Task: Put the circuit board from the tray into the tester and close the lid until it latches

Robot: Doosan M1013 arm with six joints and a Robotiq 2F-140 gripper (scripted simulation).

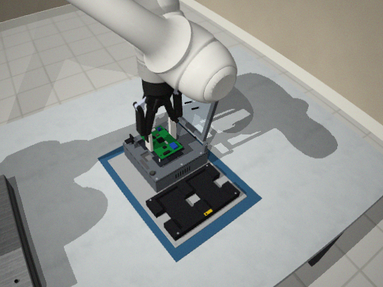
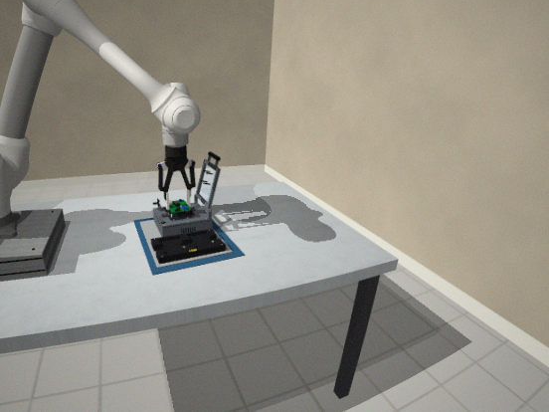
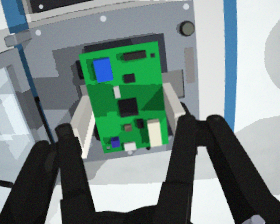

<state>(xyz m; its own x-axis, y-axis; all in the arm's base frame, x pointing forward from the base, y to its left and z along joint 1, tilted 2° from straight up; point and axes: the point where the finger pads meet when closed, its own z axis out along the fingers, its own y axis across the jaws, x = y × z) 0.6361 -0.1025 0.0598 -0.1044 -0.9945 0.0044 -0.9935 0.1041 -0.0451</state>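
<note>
Right now the green circuit board is 20 mm below my hand. The rest, counted from my hand: latch hook: 60 mm behind, 70 mm to the left, 30 mm below; tester lid: 120 mm ahead, 10 mm to the right, 70 mm above.
</note>
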